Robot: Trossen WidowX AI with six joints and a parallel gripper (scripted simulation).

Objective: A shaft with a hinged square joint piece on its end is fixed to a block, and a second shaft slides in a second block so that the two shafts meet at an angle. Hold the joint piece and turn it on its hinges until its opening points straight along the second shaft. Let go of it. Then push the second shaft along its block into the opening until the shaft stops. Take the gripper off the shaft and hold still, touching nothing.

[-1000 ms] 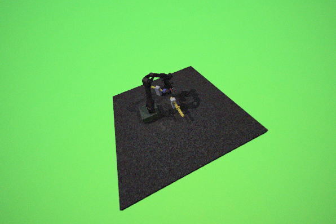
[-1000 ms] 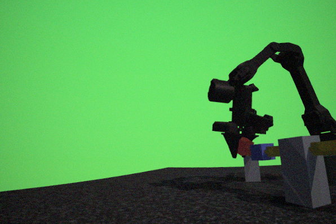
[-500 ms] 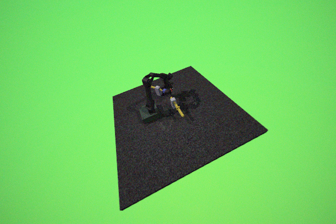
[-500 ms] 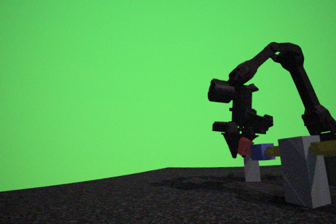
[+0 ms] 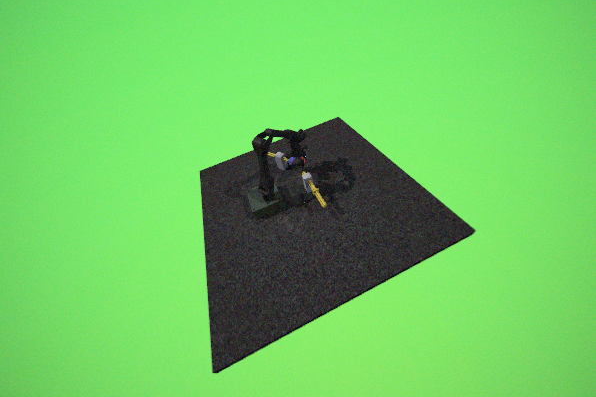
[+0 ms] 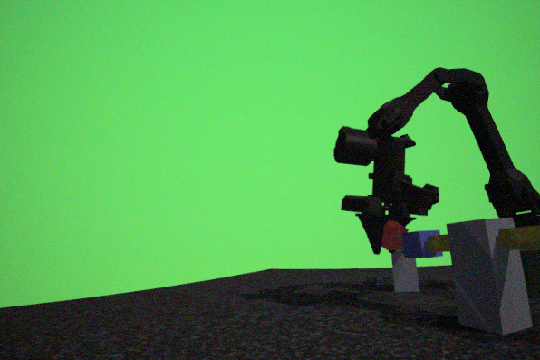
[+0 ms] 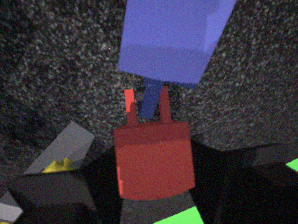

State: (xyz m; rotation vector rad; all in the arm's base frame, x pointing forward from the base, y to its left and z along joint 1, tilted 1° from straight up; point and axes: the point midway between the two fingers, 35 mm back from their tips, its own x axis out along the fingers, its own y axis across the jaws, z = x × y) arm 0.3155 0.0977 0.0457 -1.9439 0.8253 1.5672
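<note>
My gripper tip is 10 mm past the red joint piece, 20 mm to the right of it and 30 mm below it.
</note>
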